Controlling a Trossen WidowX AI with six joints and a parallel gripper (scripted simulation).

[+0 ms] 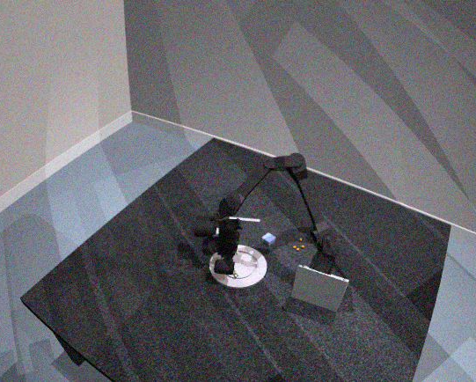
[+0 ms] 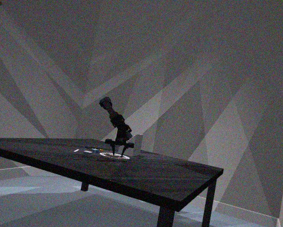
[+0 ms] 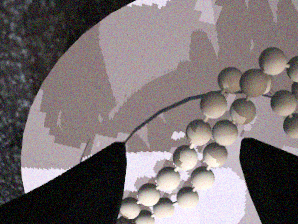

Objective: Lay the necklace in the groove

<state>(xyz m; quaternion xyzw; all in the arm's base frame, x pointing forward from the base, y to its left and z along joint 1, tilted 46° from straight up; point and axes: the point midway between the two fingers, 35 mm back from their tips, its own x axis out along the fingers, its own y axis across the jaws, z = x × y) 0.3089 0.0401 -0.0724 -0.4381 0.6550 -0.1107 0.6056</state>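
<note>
The round white bead board is 20 mm behind my gripper tip, 30 mm to the right of it and 10 mm below it. Round my gripper tip: small white block (140 mm ahead, 130 mm to the right); then small blue cube (40 mm behind, 210 mm to the right, 10 mm below); then thin white stick (90 mm ahead, 260 mm to the right, 10 mm below).
</note>
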